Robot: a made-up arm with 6 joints. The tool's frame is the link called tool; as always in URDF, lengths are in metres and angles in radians. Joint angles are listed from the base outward. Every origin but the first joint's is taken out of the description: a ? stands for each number. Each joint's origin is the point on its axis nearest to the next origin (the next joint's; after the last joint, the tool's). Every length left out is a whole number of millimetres.
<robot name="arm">
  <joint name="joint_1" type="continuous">
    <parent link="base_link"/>
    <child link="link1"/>
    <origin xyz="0 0 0.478" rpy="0 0 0"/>
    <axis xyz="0 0 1"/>
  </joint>
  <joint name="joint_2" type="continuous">
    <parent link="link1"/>
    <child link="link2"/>
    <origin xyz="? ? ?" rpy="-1.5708 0 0"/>
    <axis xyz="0 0 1"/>
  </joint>
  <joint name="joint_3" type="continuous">
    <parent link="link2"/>
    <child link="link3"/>
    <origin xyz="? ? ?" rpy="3.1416 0 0"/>
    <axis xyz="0 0 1"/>
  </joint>
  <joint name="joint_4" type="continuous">
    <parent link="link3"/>
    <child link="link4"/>
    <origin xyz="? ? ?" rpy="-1.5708 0 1.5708"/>
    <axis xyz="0 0 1"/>
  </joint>
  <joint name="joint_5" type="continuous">
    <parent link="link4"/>
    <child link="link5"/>
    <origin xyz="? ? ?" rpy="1.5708 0 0"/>
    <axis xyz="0 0 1"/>
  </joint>
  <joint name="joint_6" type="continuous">
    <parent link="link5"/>
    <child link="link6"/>
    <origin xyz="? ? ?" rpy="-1.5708 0 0"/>
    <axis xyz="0 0 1"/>
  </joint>
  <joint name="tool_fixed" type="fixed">
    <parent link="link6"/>
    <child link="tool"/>
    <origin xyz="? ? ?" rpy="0 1.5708 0"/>
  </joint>
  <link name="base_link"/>
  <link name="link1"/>
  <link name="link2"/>
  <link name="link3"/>
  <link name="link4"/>
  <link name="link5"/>
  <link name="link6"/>
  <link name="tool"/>
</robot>
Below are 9 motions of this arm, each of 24 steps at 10 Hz.
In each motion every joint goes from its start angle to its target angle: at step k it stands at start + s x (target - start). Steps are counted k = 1, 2, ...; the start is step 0. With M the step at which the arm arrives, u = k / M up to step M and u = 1 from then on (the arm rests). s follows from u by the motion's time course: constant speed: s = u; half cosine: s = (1 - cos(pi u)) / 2; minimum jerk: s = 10 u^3 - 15 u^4 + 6 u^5.
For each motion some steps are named. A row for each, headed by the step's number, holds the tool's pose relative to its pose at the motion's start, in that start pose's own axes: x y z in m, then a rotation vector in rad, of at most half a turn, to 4 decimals.
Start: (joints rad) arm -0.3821 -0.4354 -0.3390 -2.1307 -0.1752 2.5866
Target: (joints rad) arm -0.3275 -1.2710 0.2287 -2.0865 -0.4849 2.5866
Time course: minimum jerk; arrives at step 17
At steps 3, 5, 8, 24:
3: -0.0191 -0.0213 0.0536 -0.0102 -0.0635 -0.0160
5: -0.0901 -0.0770 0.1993 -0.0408 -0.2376 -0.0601
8: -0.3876 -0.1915 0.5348 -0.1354 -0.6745 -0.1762
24: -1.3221 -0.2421 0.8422 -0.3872 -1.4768 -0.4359

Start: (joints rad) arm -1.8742 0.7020 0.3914 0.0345 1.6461 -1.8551
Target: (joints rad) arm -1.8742 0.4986 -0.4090 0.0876 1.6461 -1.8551
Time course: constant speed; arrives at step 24
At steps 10, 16, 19, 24:
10: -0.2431 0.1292 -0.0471 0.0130 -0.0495 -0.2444
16: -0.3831 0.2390 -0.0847 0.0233 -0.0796 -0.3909
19: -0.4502 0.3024 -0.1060 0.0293 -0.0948 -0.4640
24: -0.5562 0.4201 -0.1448 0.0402 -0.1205 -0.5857

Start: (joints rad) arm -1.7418 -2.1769 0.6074 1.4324 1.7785 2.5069
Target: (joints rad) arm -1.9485 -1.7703 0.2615 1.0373 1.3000 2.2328
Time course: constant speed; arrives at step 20
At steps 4, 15, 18, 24:
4: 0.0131 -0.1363 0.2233 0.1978 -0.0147 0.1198
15: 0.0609 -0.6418 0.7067 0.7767 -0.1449 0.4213
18: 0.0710 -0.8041 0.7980 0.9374 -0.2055 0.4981
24: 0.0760 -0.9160 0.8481 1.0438 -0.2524 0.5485

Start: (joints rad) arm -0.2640 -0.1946 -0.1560 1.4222 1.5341 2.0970
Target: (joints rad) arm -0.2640 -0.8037 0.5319 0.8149 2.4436 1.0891
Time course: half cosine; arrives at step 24
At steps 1, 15, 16, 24:
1: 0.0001 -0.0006 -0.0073 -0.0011 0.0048 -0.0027
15: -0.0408 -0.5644 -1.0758 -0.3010 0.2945 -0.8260
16: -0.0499 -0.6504 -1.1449 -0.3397 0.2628 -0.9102
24: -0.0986 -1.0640 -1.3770 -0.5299 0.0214 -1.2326

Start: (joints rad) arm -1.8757 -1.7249 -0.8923 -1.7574 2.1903 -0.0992
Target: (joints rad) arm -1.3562 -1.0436 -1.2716 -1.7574 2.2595 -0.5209
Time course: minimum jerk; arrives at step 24
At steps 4, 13, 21, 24:
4: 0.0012 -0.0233 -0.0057 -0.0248 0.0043 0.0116
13: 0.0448 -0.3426 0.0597 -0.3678 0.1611 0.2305
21: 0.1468 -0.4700 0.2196 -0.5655 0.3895 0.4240
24: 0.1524 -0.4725 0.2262 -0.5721 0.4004 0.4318

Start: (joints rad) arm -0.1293 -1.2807 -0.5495 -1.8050 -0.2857 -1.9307
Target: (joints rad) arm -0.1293 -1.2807 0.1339 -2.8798 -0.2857 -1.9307
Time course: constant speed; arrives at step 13
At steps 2, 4, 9, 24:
2: 0.0371 -0.1025 -0.0946 0.1303 0.1218 -0.0809
4: 0.0575 -0.2114 -0.1949 0.2613 0.2327 -0.1754
9: 0.0223 -0.4980 -0.4566 0.5882 0.4526 -0.4650
24: -0.1013 -0.7221 -0.6563 0.8445 0.5571 -0.7433

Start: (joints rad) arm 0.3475 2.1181 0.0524 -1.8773 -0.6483 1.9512
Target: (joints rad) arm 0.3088 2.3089 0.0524 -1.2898 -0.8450 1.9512
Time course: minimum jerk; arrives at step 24
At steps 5, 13, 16, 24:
5: -0.0007 -0.0111 -0.0196 -0.0209 0.0253 0.0213
13: -0.0098 -0.0956 -0.1673 -0.1717 0.2309 0.2098
16: -0.0142 -0.1284 -0.2239 -0.2260 0.3175 0.2971
24: -0.0181 -0.1594 -0.2775 -0.2753 0.4037 0.3880

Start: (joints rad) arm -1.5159 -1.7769 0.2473 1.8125 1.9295 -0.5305
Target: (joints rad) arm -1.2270 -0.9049 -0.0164 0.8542 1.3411 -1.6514
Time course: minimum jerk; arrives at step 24
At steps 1, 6, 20, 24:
1: -0.0005 0.0006 -0.0011 0.0012 -0.0003 -0.0011
6: -0.0723 0.1035 -0.1712 0.1863 -0.0465 -0.1591
20: 0.0558 1.4462 -1.1256 1.9291 -0.8785 -1.3552
24: 0.0891 1.5054 -1.1380 2.0003 -0.9316 -1.4007

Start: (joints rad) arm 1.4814 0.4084 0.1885 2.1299 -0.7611 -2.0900
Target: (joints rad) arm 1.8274 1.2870 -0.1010 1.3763 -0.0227 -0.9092
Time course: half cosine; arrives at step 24
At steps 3, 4, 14, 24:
3: 0.0007 0.0327 -0.0643 -0.0475 0.0651 0.0353
4: -0.0005 0.0567 -0.1136 -0.0836 0.1135 0.0634
14: -0.3049 0.3268 -1.0867 -0.7012 0.8727 0.7535
24: -0.6971 0.2186 -1.6372 -0.9374 1.2040 1.2572

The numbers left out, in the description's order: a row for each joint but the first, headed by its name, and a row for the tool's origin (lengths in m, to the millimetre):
joint_2: 0 0 0
joint_3: 0 -1.079 0
joint_4: 1.175 0 0
joint_5: 0 -0.253 0
joint_6: 0 0 0
tool: 0 0 0

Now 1 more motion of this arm.
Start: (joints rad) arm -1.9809 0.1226 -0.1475 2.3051 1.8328 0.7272
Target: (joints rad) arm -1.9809 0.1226 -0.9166 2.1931 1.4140 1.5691
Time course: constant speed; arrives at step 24
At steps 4, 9, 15, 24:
4: 0.0898 0.1104 0.0455 -0.0510 0.0178 -0.0387
9: 0.2095 0.2320 0.1218 -0.1090 0.0419 -0.0760
15: 0.3598 0.3501 0.2393 -0.1711 0.0686 -0.1055
24: 0.5877 0.4620 0.4604 -0.2533 0.0918 -0.1246

